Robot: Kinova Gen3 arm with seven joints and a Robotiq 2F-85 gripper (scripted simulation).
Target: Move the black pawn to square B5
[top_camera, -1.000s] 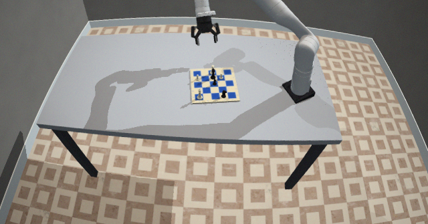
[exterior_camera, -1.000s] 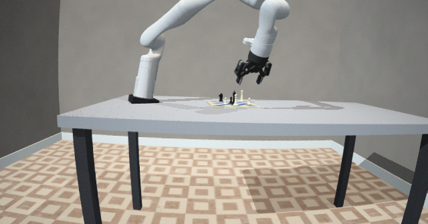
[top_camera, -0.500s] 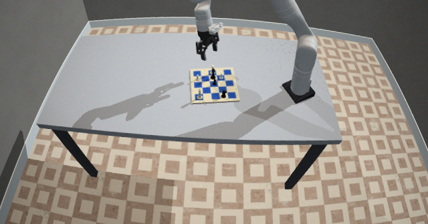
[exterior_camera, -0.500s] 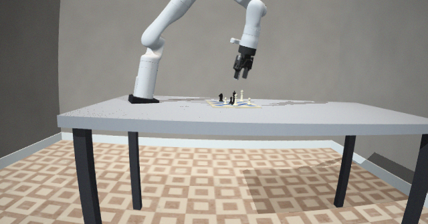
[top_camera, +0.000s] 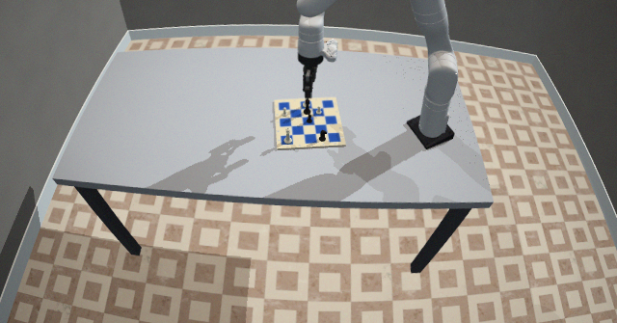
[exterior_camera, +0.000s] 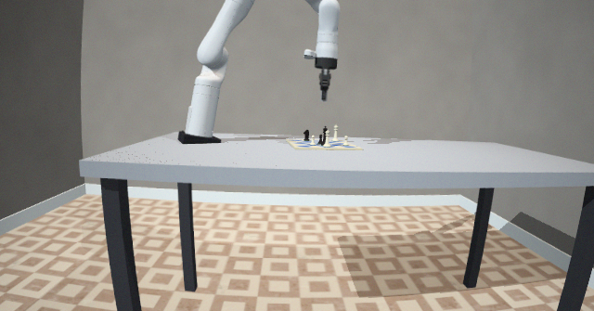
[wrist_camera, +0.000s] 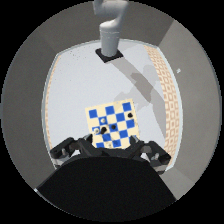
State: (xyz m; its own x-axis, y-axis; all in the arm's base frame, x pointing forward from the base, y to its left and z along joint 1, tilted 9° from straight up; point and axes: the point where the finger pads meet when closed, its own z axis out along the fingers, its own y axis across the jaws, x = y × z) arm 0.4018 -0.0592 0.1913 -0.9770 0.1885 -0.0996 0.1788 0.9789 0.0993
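Now: the black pawn 10 mm to the left of my hand and 140 mm below it. From my hand the other things lie so: tall black piece (30 mm to the right, 120 mm below); chessboard (10 mm to the left, 150 mm below).
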